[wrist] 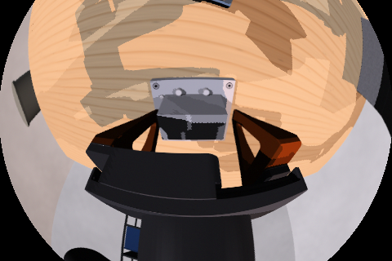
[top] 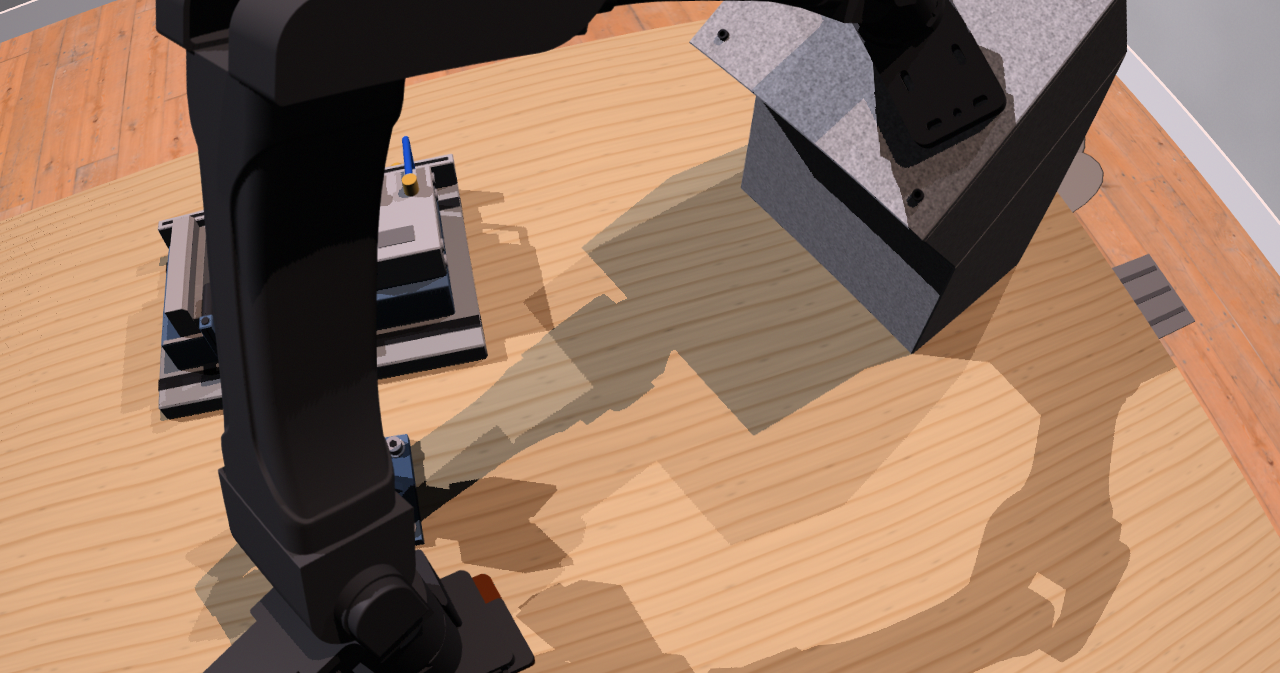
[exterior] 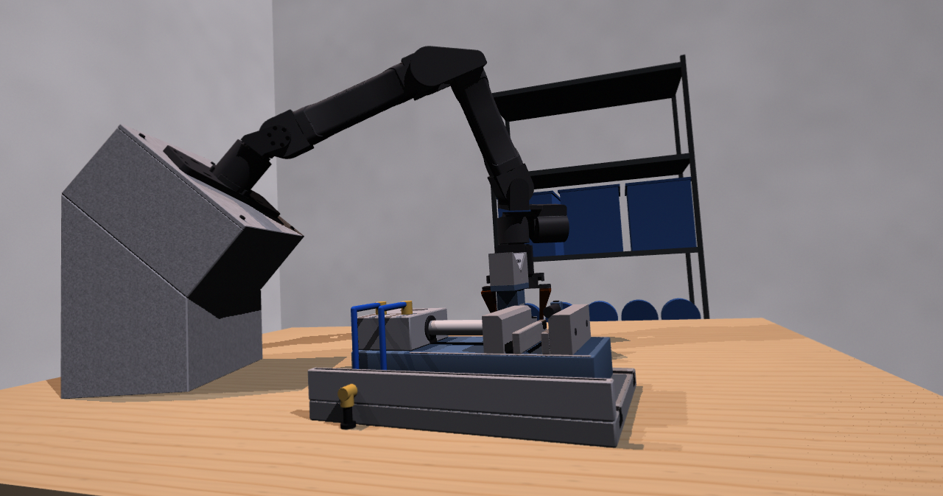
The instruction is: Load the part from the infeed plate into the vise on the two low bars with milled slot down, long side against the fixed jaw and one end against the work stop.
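Right now my hand is 1 cm to the right of the grey part and 1 cm above it. The rest, counted from my hand: infeed plate (1 cm to the left, 3 cm below); cylinder rod (10 cm ahead, 34 cm to the right, 4 cm above); work stop rod (18 cm ahead, 29 cm to the right, 6 cm above).
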